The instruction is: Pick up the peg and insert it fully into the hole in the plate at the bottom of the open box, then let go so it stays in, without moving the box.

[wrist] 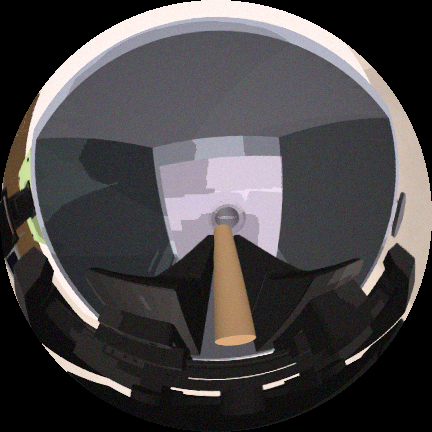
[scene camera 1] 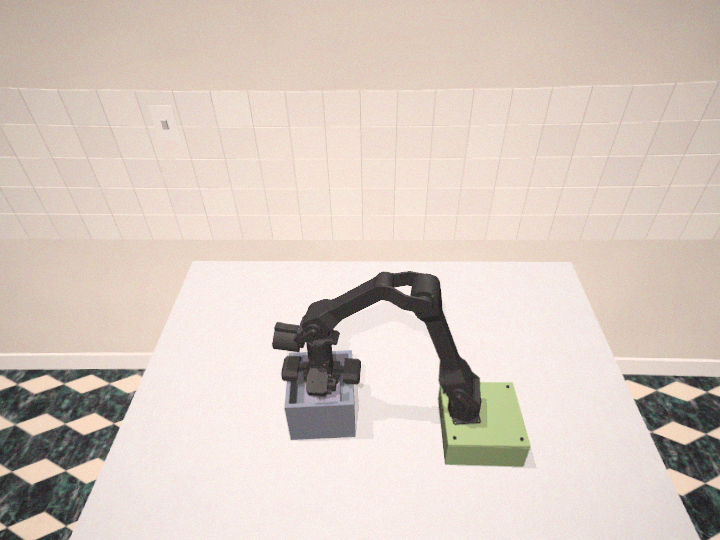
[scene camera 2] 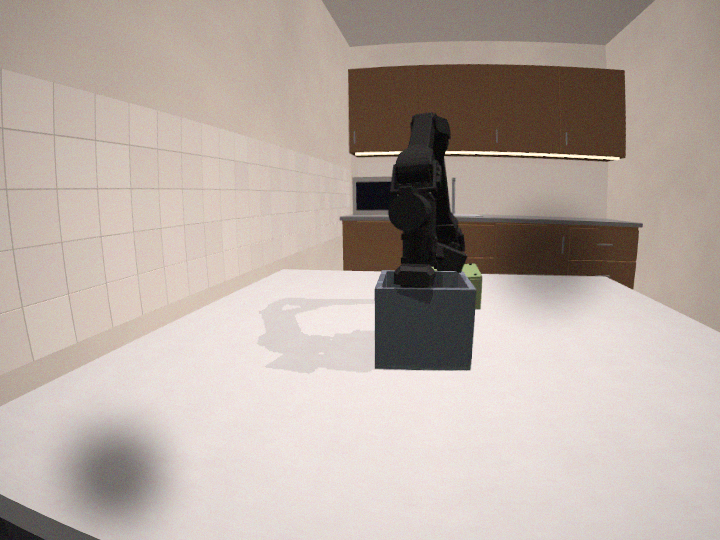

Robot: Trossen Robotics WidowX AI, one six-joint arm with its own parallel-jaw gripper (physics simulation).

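The tan wooden peg is held between the black fingers of my gripper, which is shut on it. The peg's far end points down into the box and shows just beside the hole in the wrist view; I cannot tell how far above the hole it is. The hole is in the pale plate at the bottom of the open box. The gripper's fingertips are inside the box and hidden by its walls in both scene views, and so is the peg.
The arm's green base block stands to the right of the box in the first scene view. The box walls rise around the fingers on all sides. The box stands on the white table.
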